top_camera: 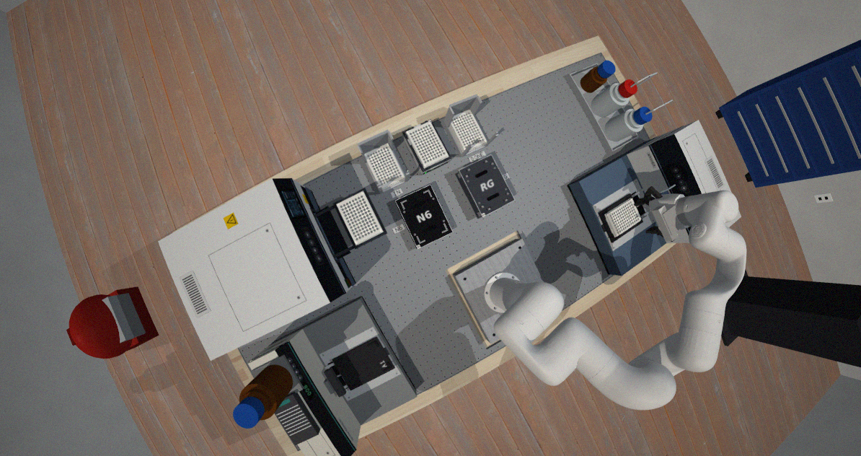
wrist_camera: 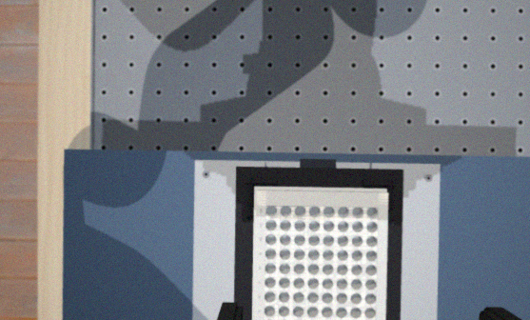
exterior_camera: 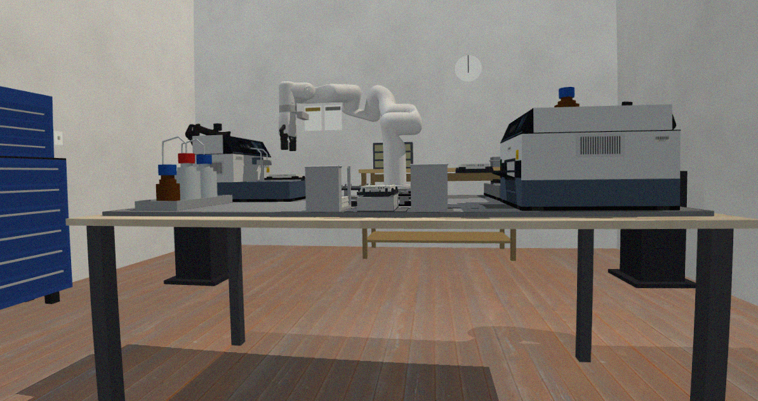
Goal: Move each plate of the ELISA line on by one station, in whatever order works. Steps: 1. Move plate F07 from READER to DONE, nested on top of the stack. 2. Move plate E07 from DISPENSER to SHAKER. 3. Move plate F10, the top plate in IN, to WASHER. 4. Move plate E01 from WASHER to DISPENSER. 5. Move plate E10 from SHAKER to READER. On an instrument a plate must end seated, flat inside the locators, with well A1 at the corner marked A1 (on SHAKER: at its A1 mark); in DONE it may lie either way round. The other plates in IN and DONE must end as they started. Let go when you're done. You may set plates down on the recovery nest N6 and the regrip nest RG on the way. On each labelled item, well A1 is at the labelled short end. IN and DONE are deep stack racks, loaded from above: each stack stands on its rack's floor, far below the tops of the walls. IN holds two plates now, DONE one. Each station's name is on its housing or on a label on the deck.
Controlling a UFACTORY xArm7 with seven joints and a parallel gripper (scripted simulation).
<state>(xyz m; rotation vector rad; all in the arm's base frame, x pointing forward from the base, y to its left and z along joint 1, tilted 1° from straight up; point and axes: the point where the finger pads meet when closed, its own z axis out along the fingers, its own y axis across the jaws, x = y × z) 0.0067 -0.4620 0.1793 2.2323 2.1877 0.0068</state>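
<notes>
My hand is 130 mm above the washer nest and 20 mm to the left of it. The rest, counted from my hand: washer housing 260 mm to the right, 120 mm below, 10 mm behind; blue washer base 180 mm below, 50 mm to the right; regrip nest RG 350 mm to the left, 310 mm ahead, 170 mm below.
</notes>
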